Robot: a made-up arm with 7 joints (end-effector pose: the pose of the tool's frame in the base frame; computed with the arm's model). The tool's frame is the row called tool. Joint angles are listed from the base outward.
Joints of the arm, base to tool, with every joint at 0 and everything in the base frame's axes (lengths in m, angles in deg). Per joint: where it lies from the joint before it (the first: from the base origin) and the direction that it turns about. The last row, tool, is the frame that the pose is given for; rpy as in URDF.
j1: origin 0 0 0.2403 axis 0 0 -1
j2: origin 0 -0.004 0.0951 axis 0 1 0
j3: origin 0 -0.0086 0.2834 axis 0 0 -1
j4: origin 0 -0.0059 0.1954 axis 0 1 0
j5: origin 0 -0.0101 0.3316 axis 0 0 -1
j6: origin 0 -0.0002 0.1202 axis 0 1 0
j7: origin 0 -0.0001 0.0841 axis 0 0 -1
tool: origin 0 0 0 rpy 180 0 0
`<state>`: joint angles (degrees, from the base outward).
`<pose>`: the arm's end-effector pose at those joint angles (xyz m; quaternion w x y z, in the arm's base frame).
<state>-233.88 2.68 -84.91 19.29 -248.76 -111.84 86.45</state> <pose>0.1278 -0.0915 1.2029 0.5321 -0.1333 -0.5207 0.6542</pose>
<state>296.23 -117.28 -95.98 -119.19 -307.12 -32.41 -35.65</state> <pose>0.3245 -0.3715 0.2673 0.5982 0.5972 -0.3747 -0.3810</pose>
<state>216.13 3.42 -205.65 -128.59 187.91 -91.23 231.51</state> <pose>-0.4067 0.0657 0.5772 0.1694 -0.8182 0.4573 -0.3044</pose>
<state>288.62 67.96 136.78 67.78 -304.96 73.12 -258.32</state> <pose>0.3883 0.3176 0.9284 0.0355 -0.6225 -0.6690 -0.4045</pose>
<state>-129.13 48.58 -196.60 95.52 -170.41 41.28 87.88</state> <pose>0.0988 0.1231 1.0289 0.0192 0.9105 0.3751 -0.1728</pose>
